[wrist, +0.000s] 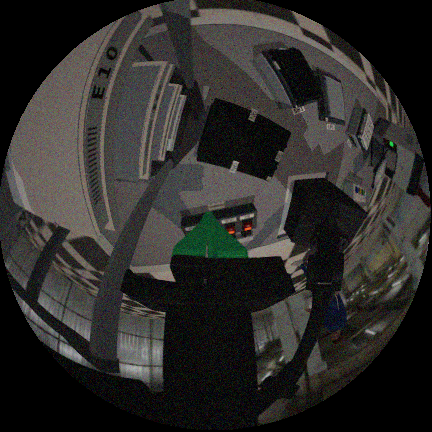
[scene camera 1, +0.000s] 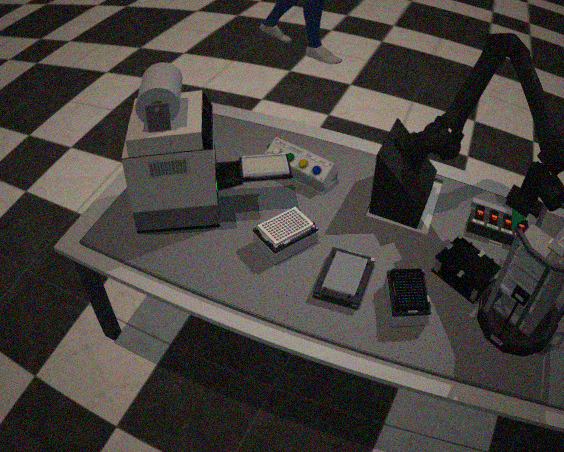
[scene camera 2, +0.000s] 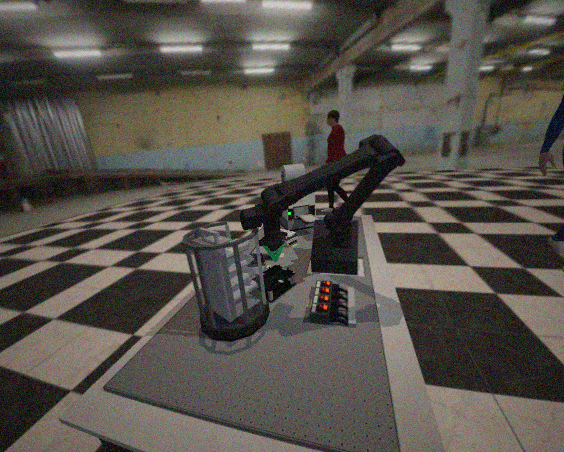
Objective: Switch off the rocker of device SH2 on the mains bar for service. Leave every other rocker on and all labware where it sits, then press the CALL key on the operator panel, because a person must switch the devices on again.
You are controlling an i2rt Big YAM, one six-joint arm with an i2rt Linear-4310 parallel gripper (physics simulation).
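Frame: origin at the arm's base, x ahead, y left, z up, level; millimetres.
Seen in the pictures: gripper, fingertip midpoint: [wrist: 207, 215] [scene camera 1: 512, 227] [scene camera 2: 275, 261]; arm's base at its link origin: [wrist: 328, 239] [scene camera 1: 408, 150] [scene camera 2: 342, 235].
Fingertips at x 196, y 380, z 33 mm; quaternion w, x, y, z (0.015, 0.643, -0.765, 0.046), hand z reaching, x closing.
Observation:
Offsets run from my fingertips to a thing's middle. "spot": to the spot under its first point.
My gripper [scene camera 1: 518, 220] [scene camera 2: 275, 256] [wrist: 207, 215] is shut and empty, its green fingertips pointing down. It hangs above the table near the mains bar [scene camera 1: 484, 231] [scene camera 2: 331, 316]; in the wrist view its fingers cover part of the bar. Several rockers glow orange in both scene views, among them the end rocker [scene camera 1: 480, 213] [scene camera 2: 324, 307]. The device labels are too small to read, so I cannot tell which rocker is SH2's. The operator panel @(dy -690, dx -99, dz -141 mm) [scene camera 1: 327, 176] [wrist: 359, 191] lies beyond the arm's base, with a green key @(dy -718, dx -81, dz -119 mm) [scene camera 1: 290, 157], a yellow key @(dy -669, dx -73, dz -119 mm) [scene camera 1: 303, 163] and a blue key @(dy -619, dx -65, dz -119 mm) [scene camera 1: 317, 170].
A caged carousel @(dy +108, dx +137, dz -7 mm) [scene camera 2: 240, 272] [wrist: 114, 280] stands near the gripper. A black block @(dy -88, dx +60, dz -145 mm) [scene camera 1: 462, 270] [wrist: 243, 137], black rack @(dy -211, dx +231, dz -121 mm) [scene camera 1: 408, 292], lidded plate @(dy -387, dx +233, dz -153 mm) [scene camera 1: 346, 272] and white well plate @(dy -586, dx +187, dz -121 mm) [scene camera 1: 286, 227] sit on the table. A grey device @(spot: dy -872, dx +293, dz -34 mm) [scene camera 1: 172, 190] holds out a plate @(dy -726, dx +54, dz -60 mm) [scene camera 1: 265, 166]. People stand beyond.

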